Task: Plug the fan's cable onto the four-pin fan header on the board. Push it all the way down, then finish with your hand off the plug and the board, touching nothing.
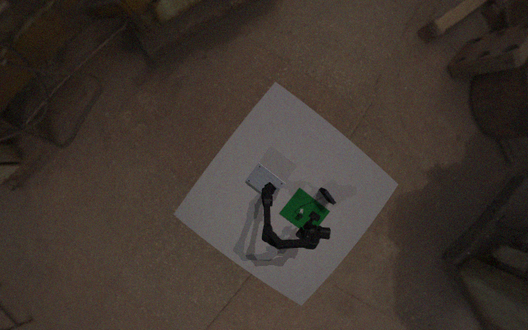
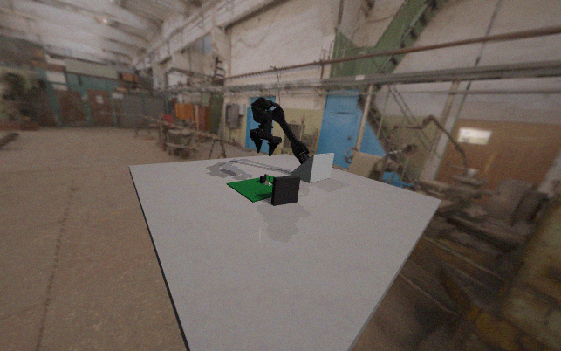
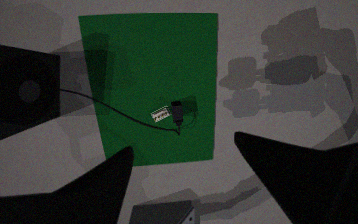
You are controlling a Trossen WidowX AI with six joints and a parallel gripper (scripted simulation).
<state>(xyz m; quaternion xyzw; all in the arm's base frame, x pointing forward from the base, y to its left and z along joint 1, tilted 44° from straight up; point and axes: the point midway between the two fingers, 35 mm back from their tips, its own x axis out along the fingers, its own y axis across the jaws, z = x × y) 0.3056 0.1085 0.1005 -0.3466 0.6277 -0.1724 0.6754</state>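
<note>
My gripper tip is 140 mm above the dark plug and 10 mm past it. From my gripper tip the other things lie so: black fan 230 mm to the left, 100 mm below, 10 mm ahead; green board 180 mm below, 40 mm to the left, 10 mm ahead.
</note>
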